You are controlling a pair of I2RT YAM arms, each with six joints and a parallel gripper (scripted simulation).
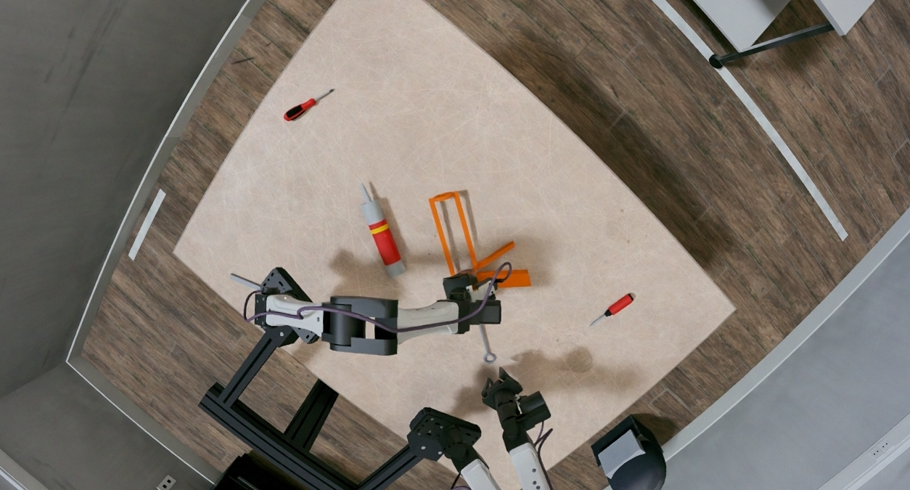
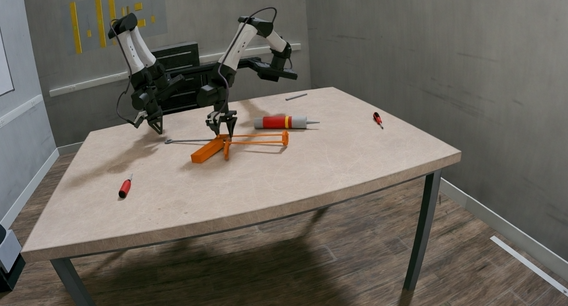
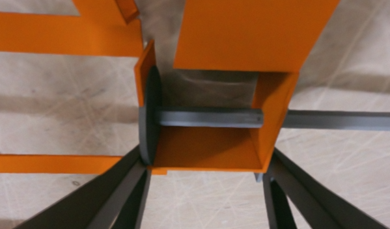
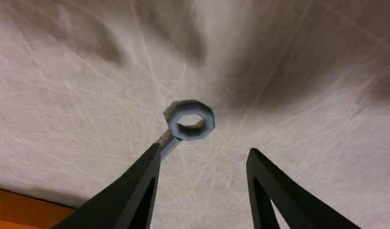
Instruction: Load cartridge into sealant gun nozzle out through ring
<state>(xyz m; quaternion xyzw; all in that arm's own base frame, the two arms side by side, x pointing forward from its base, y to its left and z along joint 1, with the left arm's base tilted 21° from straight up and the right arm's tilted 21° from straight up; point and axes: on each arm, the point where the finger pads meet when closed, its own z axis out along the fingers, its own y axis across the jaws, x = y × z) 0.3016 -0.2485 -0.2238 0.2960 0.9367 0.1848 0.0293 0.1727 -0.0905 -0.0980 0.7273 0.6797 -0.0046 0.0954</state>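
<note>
My left hand is 3 cm to the left of the thumb plate and 1 cm above it. Also, from my left hand: plunger rod 5 cm behind, 12 cm to the right, 2 cm below; orange sealant gun 4 cm ahead, 4 cm to the right, 1 cm below; cartridge 4 cm behind, 26 cm to the left, 1 cm below.
</note>
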